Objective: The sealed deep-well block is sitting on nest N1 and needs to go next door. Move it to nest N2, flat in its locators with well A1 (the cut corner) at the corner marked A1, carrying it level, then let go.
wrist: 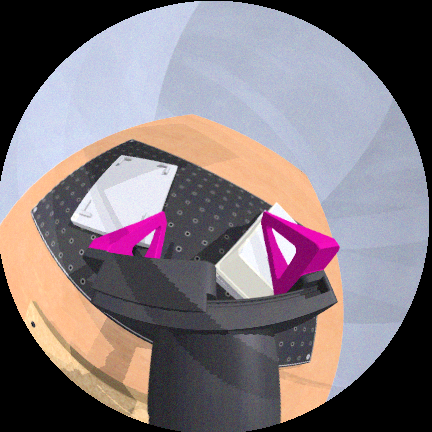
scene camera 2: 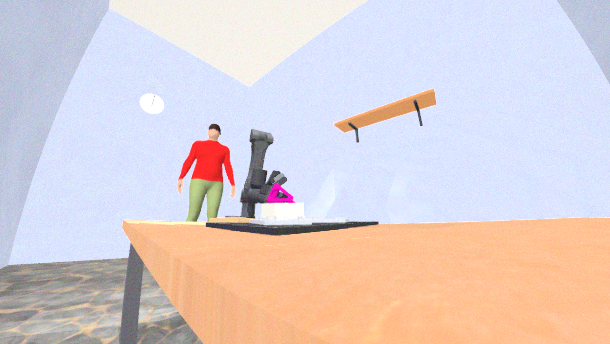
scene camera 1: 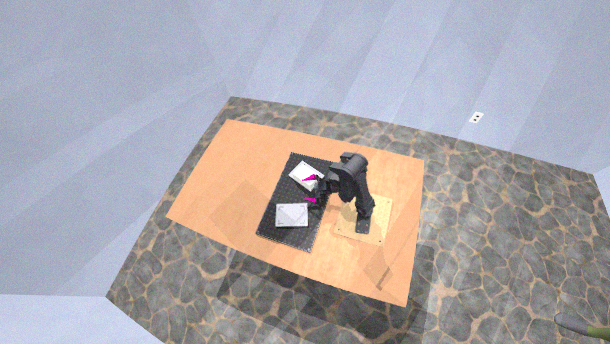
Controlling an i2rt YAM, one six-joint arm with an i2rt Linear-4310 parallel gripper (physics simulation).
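Frame: origin at the arm's base, x ahead, y left, z up, level; metres.
Where they show: gripper, fingertip midpoint: (wrist: 213,216) (scene camera 1: 302,189); arm's base at its link origin: (scene camera 2: 247,220) (scene camera 1: 364,214).
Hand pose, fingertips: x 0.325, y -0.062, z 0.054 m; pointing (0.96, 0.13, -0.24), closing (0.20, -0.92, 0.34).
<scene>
Each offset is from my fingertips to the top centre of the thing. "spot": to the spot under its first point. Level surfaces: height alone.
The white deep-well block @(dx +0.002, dy -0.089, dz +0.006 m) (scene camera 1: 305,173) (scene camera 2: 282,210) (wrist: 245,276) sits on nest N1 @(spot: dx -0.015, dy -0.167, dz -0.051 m) (scene camera 2: 256,221), which it mostly covers. Nest N2 @(dx +0.038, dy +0.127, dz -0.040 m) (scene camera 1: 292,215) (wrist: 132,192) is a flat pale plate with corner locators and carries no block. My gripper (scene camera 1: 303,190) (scene camera 2: 293,201) (wrist: 213,216) is open, with magenta fingers wide apart. It is low, close to the block's top. In the wrist view the right finger overlaps the block, and the left finger is in front of N2's near edge. The gap between the fingers holds no block. The cut corner and the A1 mark cannot be made out.
Both nests stand on a black perforated board @(dx +0.022, dy +0.016, dz -0.057 m) (scene camera 1: 300,238) (scene camera 2: 280,231) (wrist: 195,205) on the wooden table @(dz -0.071 m) (scene camera 1: 210,175) (scene camera 2: 400,280). The arm's base is on a pale plate (scene camera 1: 350,231) beside the board. A person in red (scene camera 2: 210,160) stands behind the arm. A wall shelf (scene camera 2: 390,111) is high up.
</scene>
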